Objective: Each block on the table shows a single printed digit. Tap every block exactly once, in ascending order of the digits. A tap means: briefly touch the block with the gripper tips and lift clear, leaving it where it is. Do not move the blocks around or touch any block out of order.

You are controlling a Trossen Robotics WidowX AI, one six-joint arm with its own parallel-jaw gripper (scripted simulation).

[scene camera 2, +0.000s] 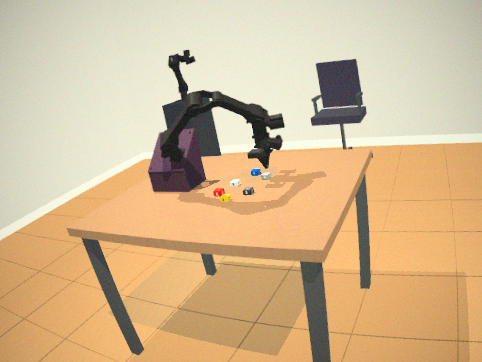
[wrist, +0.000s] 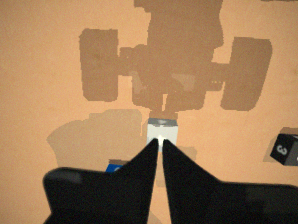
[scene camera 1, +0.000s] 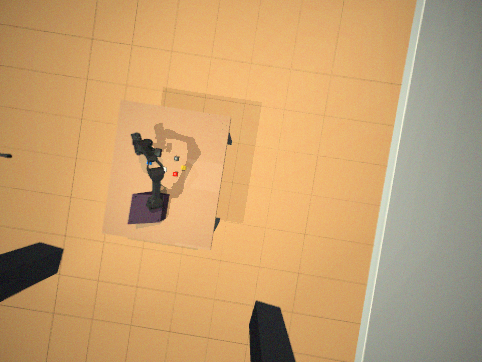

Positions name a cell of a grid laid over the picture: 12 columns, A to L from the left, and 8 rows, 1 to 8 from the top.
Scene:
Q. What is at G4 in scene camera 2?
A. The gripper.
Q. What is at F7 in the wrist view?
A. The gripper.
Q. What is the gripper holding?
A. Nothing.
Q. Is the gripper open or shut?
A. Shut.

